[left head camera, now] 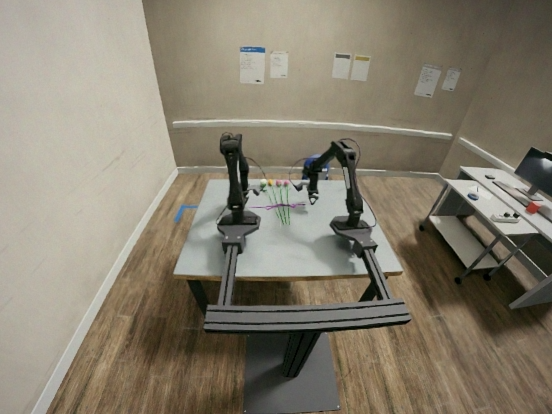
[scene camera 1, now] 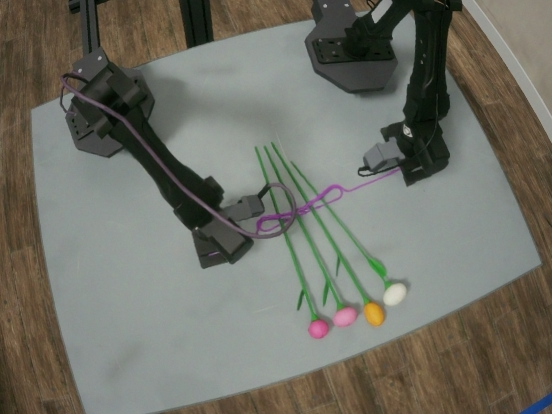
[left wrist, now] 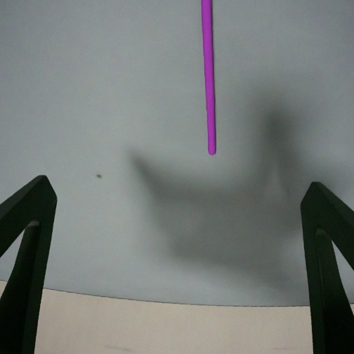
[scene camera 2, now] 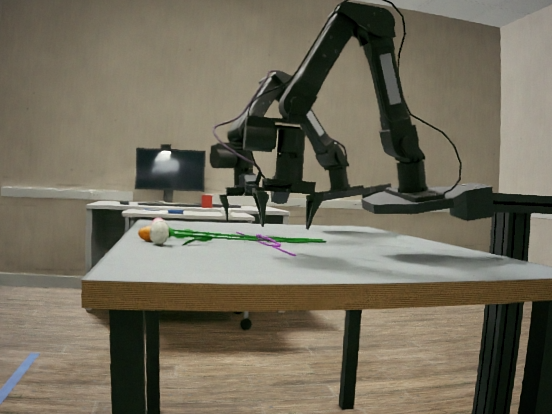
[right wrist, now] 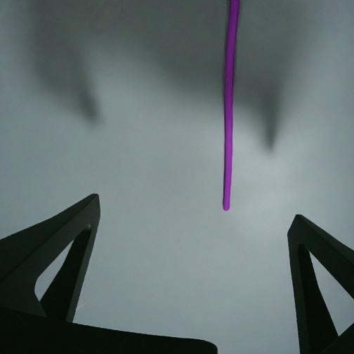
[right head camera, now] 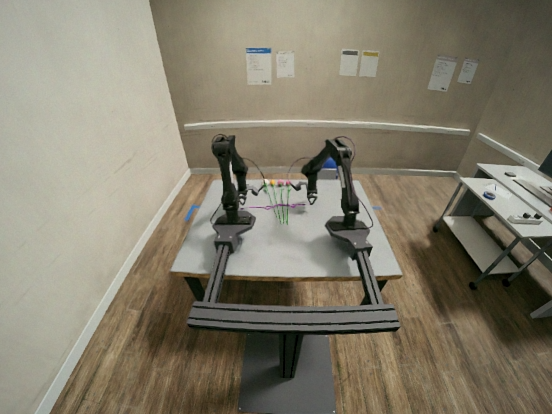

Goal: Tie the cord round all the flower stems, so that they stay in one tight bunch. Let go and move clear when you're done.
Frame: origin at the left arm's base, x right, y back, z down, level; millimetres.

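Seen in the pictures: left gripper, fingertip midpoint: (scene camera 1: 400, 167) (scene camera 2: 285, 228) (right head camera: 244, 200); right gripper, fingertip midpoint: (left head camera: 311, 201) (scene camera 2: 244, 221) (right head camera: 311, 200); left arm's base, link origin: (left head camera: 239, 221) (scene camera 1: 353, 49) (scene camera 2: 413, 194) (right head camera: 233, 221); right arm's base, link origin: (left head camera: 351, 225) (scene camera 2: 340, 191) (right head camera: 347, 226).
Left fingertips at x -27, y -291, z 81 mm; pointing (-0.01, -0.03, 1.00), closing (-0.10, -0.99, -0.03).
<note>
Offsets run from my left fingertips to a thing's top centre. "spot": to the spot under its first point. Level surfaces: height alone.
Several flowers lie fanned out: white {dx +106, dy -233, dz -1 mm} (scene camera 1: 395, 294) (scene camera 2: 160, 232), orange {spot: dx +149, dy -303, dz +19 mm} (scene camera 1: 374, 314), light pink {dx +219, dy -244, dz +3 mm} (scene camera 1: 345, 316) and dark pink {dx +275, dy -259, dz +14 mm} (scene camera 1: 318, 329). Their green stems are apart. The purple cord {spot: dx +60, dy +0, dz +52 mm} (scene camera 1: 372, 181) (left wrist: 209, 90) (right wrist: 229, 110) lies across the stems, with a loop at each side and two straight tails; how it passes over or under each stem is unclear. My left gripper (left wrist: 177, 189) (scene camera 2: 285, 226) is open above the table, one cord end between and ahead of its fingers. My right gripper (right wrist: 197, 214) (right head camera: 312, 201) is open above the other cord end. Both grippers touch nothing.
The grey table {dz +55 mm} (scene camera 1: 150, 340) (scene camera 2: 210, 270) carries the flowers and cord. In scene camera 1, the arm bases stand at the upper left and upper right. A side desk with a monitor (scene camera 2: 170, 168) and a red block (scene camera 2: 206, 201) stands beyond the table.
</note>
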